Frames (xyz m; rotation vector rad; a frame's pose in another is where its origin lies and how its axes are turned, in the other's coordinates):
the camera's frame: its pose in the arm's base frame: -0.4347 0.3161 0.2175 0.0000 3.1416 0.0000
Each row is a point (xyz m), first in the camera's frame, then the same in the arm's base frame.
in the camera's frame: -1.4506 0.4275 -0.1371
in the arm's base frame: 1.0159 0.7436 0.3546
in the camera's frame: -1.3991 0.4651 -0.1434
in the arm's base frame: 0.9644 0.7812 0.3609
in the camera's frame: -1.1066 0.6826 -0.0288
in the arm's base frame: 0.6719 0.9987 0.2463
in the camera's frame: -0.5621 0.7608 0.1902
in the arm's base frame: 0.1274 1.0769 0.0273
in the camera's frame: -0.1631 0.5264 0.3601
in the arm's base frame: -0.2716 0.8425 -0.1426
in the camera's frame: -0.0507 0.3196 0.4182
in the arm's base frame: -0.3840 0.6357 -0.2007
